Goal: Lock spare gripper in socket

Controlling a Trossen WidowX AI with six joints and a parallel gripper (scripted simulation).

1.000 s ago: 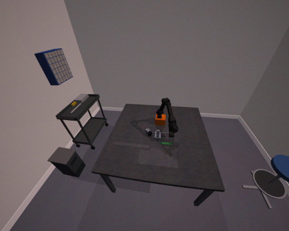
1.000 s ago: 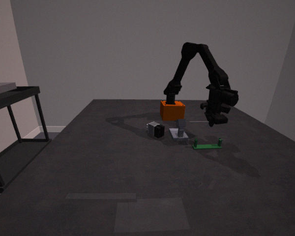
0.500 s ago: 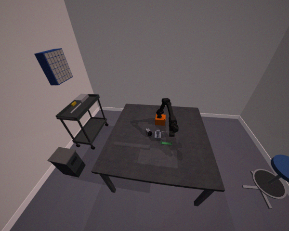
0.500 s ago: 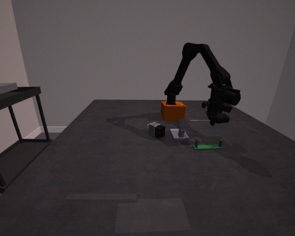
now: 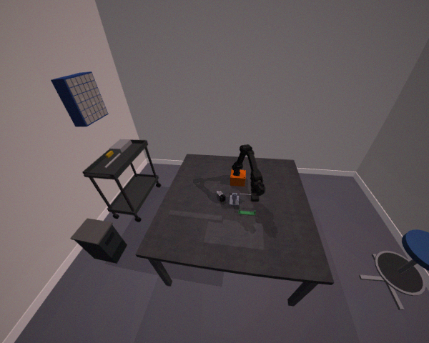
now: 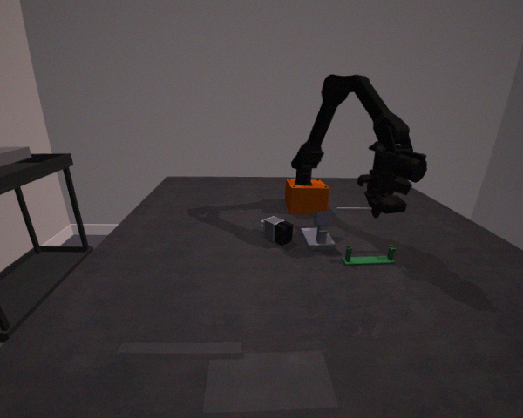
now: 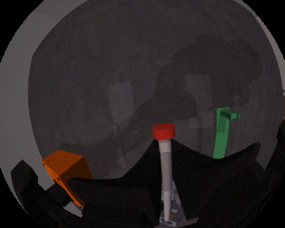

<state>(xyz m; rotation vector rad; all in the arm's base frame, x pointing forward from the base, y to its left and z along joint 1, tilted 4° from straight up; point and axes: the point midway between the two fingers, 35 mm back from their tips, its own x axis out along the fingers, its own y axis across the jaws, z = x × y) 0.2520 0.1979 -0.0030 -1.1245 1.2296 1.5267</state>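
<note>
My gripper tip is now 120 mm short of the green cradle, 40 mm to the left of it and 60 mm above it. Round my gripper tip: grey mount (30 mm ahead, 170 mm to the right, 30 mm below); then spare gripper (10 mm ahead, 300 mm to the right, 50 mm below).
</note>
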